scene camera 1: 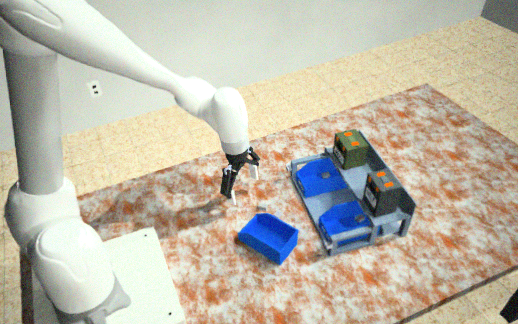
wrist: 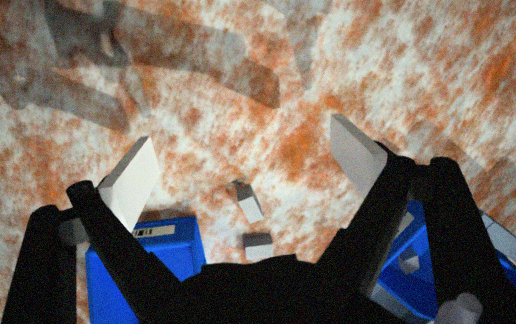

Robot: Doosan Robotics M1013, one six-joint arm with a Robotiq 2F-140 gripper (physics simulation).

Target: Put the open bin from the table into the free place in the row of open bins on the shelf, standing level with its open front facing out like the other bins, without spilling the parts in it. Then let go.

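Frame: origin at the arm's base, x ahead, y left, z up, level; millimetres.
Where they show: gripper, fingertip midpoint: (scene camera 1: 243, 190) (wrist: 243, 144); arm's base at its link origin: (scene camera 1: 89, 297).
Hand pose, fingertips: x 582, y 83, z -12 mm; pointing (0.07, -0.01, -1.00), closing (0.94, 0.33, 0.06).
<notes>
Things, the pixels of their centre, and the offset from my fingertips. "*": a spot on its surface instead.
- open blue bin at a spot on its surface: (wrist: 181, 257) * dx -30, dy -166, dz -46 mm
- shelf at a spot on its surface: (scene camera 1: 404, 226) * dx +321, dy -450, dz +6 mm
- green box at the middle of its body: (scene camera 1: 349, 149) dx +367, dy -147, dz +101 mm
- dark grey box at the middle of its body: (scene camera 1: 381, 192) dx +287, dy -363, dz +114 mm
The open blue bin (scene camera 1: 268, 239) (wrist: 181, 257) stands on the table, left of the shelf (scene camera 1: 404, 226). No parts show inside it in the scene view. Two small grey parts (wrist: 251, 206) (wrist: 259, 249) lie loose on the table beside it. On the shelf, one blue bin (scene camera 1: 316, 181) stands at the far end and another (scene camera 1: 344, 227) at the near end, with a free place (scene camera 1: 327, 204) between them. My gripper (scene camera 1: 244, 185) (wrist: 243, 144) is open and empty, above the table behind the loose bin, with its fingers pointing down. Its dark linkages partly hide the bin in the wrist view.
A green box (scene camera 1: 352, 152) and a dark grey box (scene camera 1: 382, 195) stand on the shelf's raised back level. The robot's pale base plate (scene camera 1: 137, 270) is at the lower left. A shelf bin (wrist: 411, 295) shows partly behind the right finger in the wrist view.
</notes>
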